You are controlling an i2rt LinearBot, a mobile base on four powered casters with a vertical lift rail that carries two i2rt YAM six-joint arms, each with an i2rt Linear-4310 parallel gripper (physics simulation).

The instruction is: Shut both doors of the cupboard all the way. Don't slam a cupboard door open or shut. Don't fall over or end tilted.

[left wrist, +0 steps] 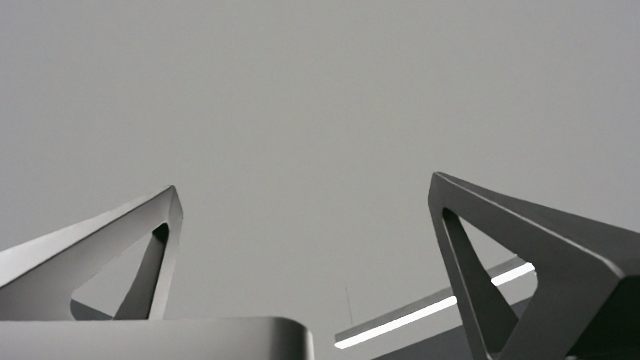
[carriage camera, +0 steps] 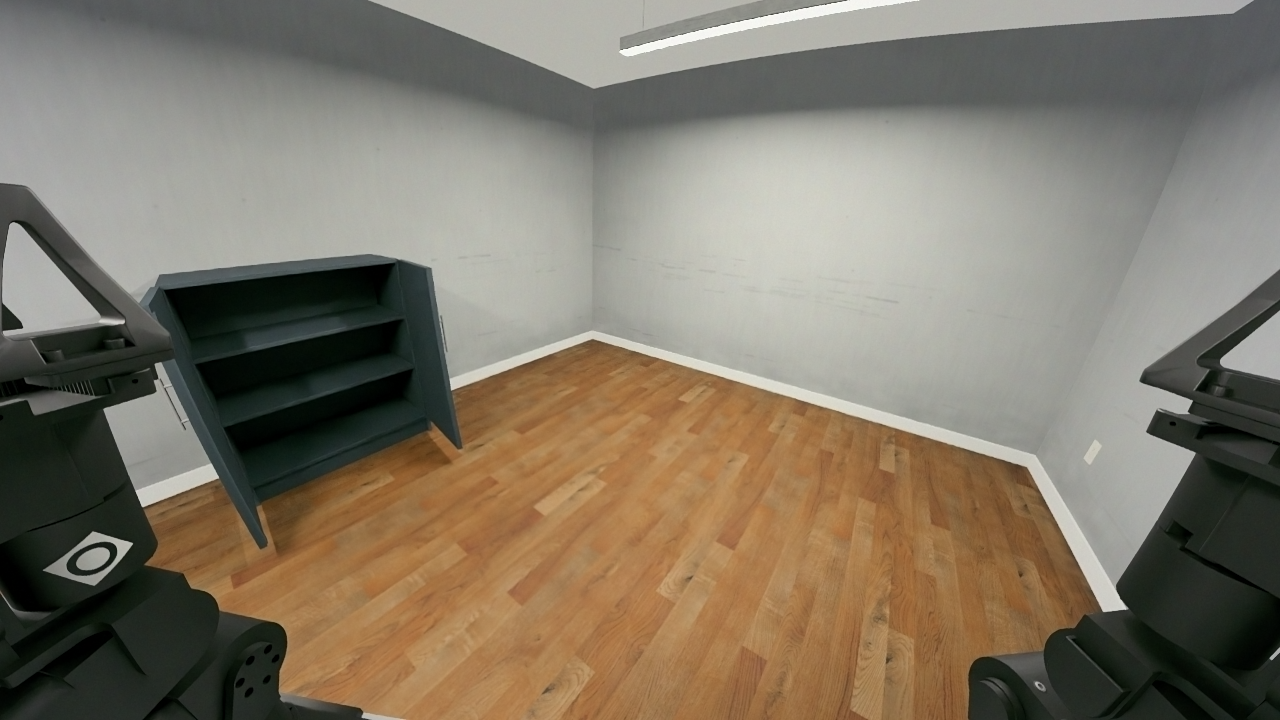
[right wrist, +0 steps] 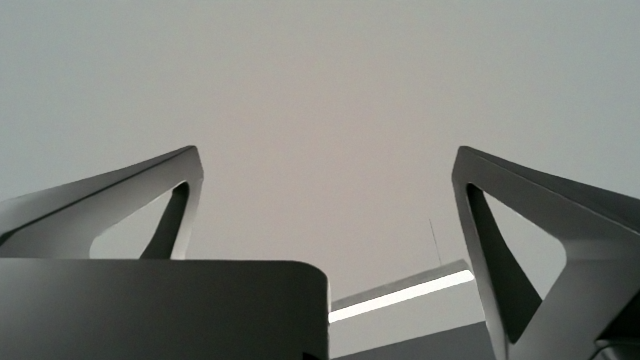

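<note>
A dark blue-grey cupboard with shelves stands against the wall at the left of the carriage view. Its left-hand door and its right-hand door both stand wide open, each with a thin silver handle on its outer face. My left gripper is open and empty, pointing up at the ceiling; part of it shows at the left edge of the carriage view, well in front of the cupboard. My right gripper is open and empty, also pointing up; part of it shows at the right edge, far from the cupboard.
The wood floor runs to grey walls with a white skirting board. The walls meet in a corner to the right of the cupboard. A lamp bar hangs from the ceiling.
</note>
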